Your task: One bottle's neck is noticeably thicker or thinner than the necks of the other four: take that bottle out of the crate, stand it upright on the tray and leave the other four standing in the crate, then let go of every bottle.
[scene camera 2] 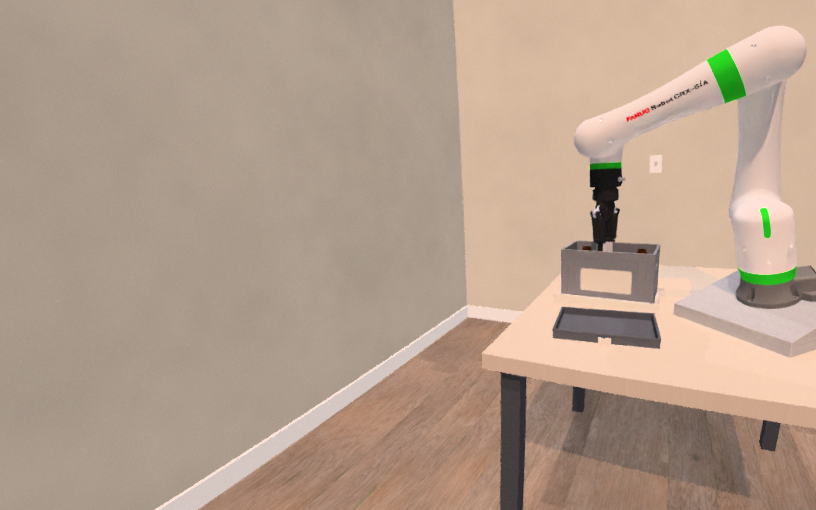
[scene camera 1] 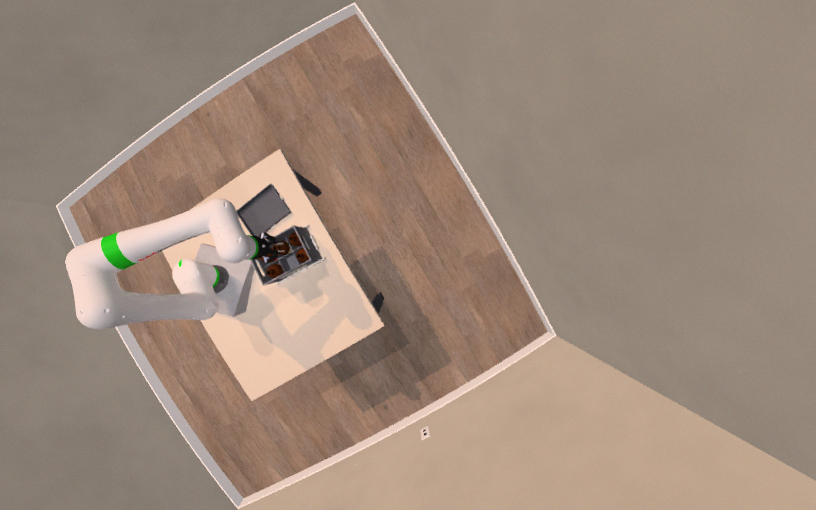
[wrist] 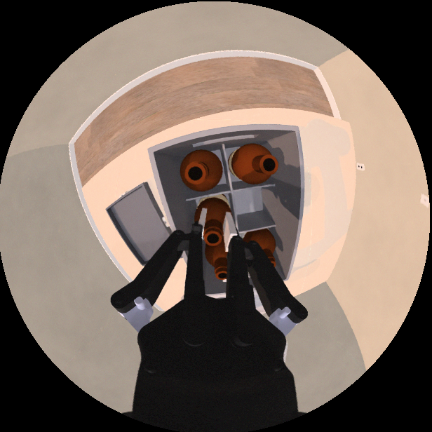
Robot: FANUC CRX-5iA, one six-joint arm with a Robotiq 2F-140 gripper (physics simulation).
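Places are measured from the arm's base along level axes (x left, y ahead, z down), in centimetres.
Pixels of known places: gripper, between the fingertips: point(scene camera 1: 281, 247); arm's base, origin of its link: point(scene camera 2: 768, 295) point(scene camera 1: 215, 279).
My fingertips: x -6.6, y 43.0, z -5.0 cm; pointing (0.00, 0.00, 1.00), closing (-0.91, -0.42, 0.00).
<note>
For each thing: its top centre in the pictures, then the offset to it from my fingertips. "pt": a spot on its surface instead.
- grey crate, centre of its top: point(scene camera 2: 611, 246) point(scene camera 1: 278, 255) dx -3.5, dy -1.7, dz -4.7 cm
- dark grey tray, a spot on its surface: point(scene camera 2: 607, 324) pt dx +22.1, dy -3.8, dz +12.4 cm
The grey crate point(scene camera 1: 293, 276) point(scene camera 2: 643, 279) point(wrist: 292, 150) holds five brown bottles. In the wrist view, one bottle point(wrist: 187, 161) stands far left, one point(wrist: 246, 161) far right, one point(wrist: 209, 212) middle left, one point(wrist: 216, 257) near left and one point(wrist: 261, 240) near right, partly behind a finger. The middle-right compartment is empty. My gripper point(scene camera 2: 604, 246) point(wrist: 214, 217) is partly open, pointing down, its fingertips inside the crate's top on either side of the middle-left bottle's neck, without gripping it. Which neck differs is hard to tell. The dark grey tray point(scene camera 1: 264, 210) point(scene camera 2: 607, 324) point(wrist: 137, 220) is empty.
The crate and tray lie side by side on the light table point(scene camera 1: 255, 372) point(scene camera 2: 541, 374). The crate's walls and thin dividers surround the bottles. The robot's base plate point(scene camera 2: 710, 315) is on the table beside them. Neighbouring bottles stand close to the fingers.
</note>
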